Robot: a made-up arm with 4 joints.
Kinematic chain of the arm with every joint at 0, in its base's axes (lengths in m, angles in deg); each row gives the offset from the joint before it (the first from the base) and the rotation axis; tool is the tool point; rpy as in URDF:
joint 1: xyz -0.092 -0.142 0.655 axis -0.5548 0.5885 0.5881
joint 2: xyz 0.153 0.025 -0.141 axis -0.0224 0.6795 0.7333
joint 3: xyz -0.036 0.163 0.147 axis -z
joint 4: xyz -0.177 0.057 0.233 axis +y
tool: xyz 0.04 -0.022 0.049 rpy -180 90 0
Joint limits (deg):
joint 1: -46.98..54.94
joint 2: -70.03..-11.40
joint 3: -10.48..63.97
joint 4: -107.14..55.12
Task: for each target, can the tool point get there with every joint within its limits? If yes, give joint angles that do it. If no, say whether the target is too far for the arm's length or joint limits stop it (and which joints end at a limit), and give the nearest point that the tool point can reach.
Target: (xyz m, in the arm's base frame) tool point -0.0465 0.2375 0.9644
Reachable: yes | joints -15.13 -39.99 54.35 -55.24
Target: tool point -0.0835 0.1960 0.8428
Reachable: yes | joints 5.49 -30.87 33.97 41.37
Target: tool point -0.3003 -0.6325 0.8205
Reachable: no: joint limits stop it (at a limit: joint 1, joint 2, joint 3) | nearest point -0.1800 -0.0181 0.9551 | short by 0.640 m
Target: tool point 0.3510 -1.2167 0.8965
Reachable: no: too far | nearest point -0.0416 -0.0094 1.0258 | short by 1.276 m
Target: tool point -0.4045 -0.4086 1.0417
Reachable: no: joint limits stop it (at a limit: joint 1, joint 2, joint 3) | nearest point -0.2168 -0.0082 0.9612 | short by 0.450 m
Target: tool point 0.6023 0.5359 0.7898
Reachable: no: too far | nearest point 0.0372 0.3204 0.8871 | short by 0.613 m
